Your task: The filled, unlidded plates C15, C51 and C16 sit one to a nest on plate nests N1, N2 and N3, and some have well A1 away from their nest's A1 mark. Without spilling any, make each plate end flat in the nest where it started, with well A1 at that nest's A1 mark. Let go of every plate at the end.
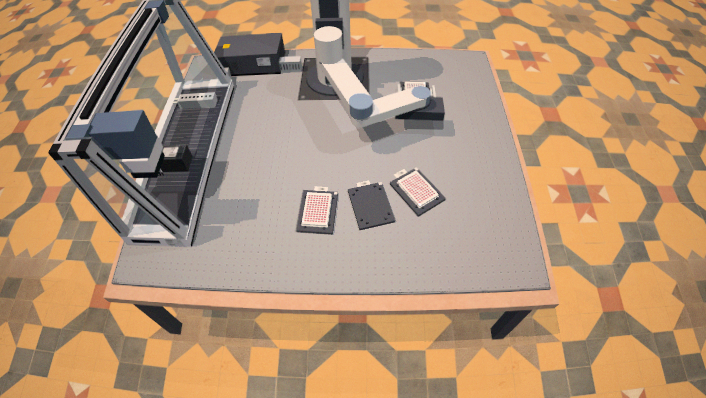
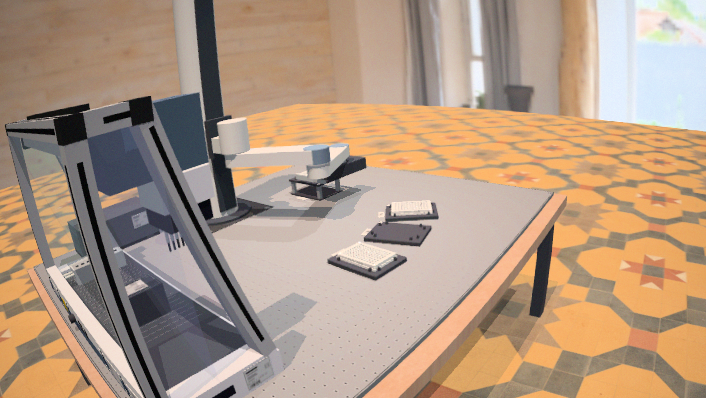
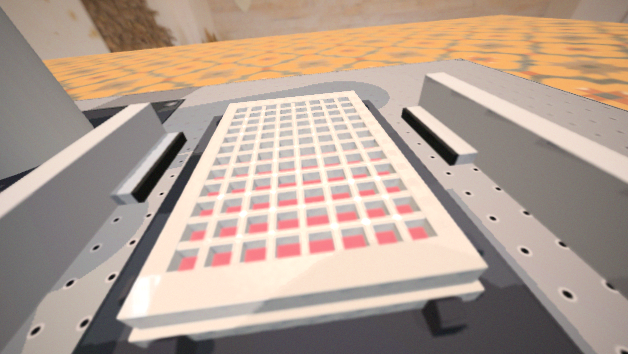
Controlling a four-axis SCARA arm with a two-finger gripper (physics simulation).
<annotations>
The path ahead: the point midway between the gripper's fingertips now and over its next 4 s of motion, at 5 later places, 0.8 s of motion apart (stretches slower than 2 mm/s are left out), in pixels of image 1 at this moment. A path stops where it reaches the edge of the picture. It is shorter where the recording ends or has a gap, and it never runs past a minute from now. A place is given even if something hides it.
The gripper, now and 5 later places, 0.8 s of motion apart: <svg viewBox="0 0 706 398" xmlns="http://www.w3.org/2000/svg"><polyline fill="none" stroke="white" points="415,86 415,73 411,75 413,79 417,80 417,87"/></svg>
</annotations>
